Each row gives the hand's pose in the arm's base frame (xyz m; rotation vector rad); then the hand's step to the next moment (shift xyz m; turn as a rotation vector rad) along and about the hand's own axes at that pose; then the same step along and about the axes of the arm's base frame.
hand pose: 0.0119 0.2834 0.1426 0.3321 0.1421 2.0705
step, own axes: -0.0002 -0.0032 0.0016 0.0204 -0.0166 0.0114
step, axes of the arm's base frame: 0.0032 0.0014 0.0007 0.0076 0.0255 0.0106
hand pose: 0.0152 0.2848 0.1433 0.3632 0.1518 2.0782
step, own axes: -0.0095 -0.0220 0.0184 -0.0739 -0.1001 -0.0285
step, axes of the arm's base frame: 0.0284 0.0023 0.0100 0.1082 -0.0113 -0.0668
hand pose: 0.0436 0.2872 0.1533 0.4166 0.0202 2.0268
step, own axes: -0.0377 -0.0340 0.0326 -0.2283 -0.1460 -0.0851
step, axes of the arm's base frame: 0.0547 -0.0216 0.0135 0.1951 -0.1134 -0.1725
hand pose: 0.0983 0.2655 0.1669 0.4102 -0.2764 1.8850
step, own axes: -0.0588 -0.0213 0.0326 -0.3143 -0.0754 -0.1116
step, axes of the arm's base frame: 0.0429 -0.0557 0.0054 0.1514 -0.2012 -0.2314
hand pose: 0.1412 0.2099 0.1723 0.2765 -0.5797 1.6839
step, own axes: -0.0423 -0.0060 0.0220 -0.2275 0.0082 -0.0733
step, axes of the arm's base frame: 0.0113 -0.0467 -0.0008 0.0477 -0.1559 -0.1750
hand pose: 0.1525 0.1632 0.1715 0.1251 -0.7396 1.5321
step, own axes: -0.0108 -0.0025 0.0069 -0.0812 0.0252 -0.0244
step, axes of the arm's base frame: 0.0013 -0.0130 0.0009 -0.0042 -0.0548 -0.0693
